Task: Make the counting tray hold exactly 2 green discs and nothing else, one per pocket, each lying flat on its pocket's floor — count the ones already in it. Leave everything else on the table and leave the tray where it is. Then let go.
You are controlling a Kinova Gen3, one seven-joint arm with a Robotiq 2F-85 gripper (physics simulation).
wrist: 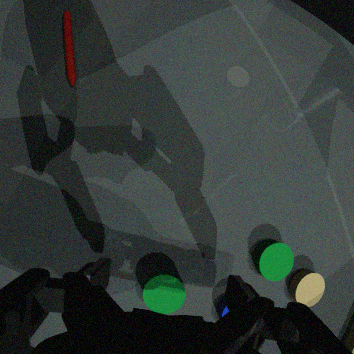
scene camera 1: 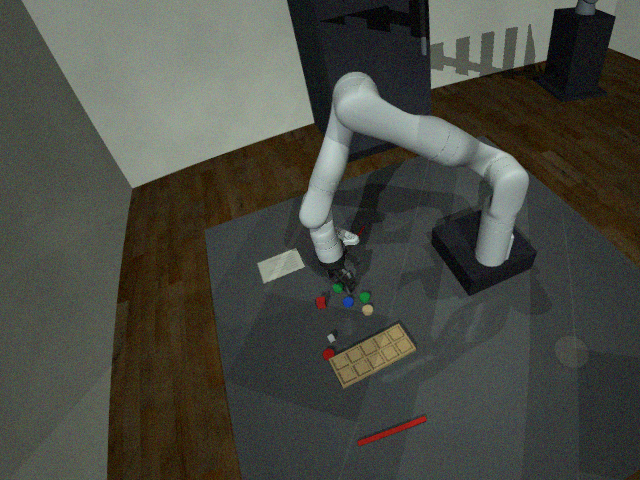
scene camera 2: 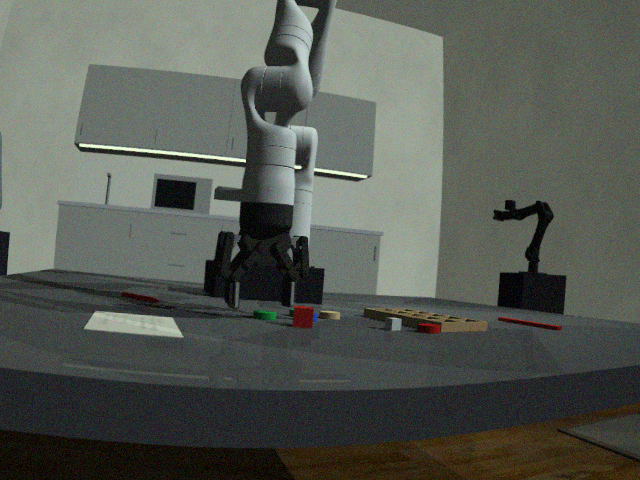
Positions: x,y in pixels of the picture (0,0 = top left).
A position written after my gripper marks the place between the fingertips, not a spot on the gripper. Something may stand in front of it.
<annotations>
My gripper (scene camera 2: 260,307) is open and holds nothing. Also in view: a tan disc (wrist: 307,286). A counting tray (scene camera 1: 391,345) rests on the table. A card (scene camera 2: 100,321) sits on the table.
</annotations>
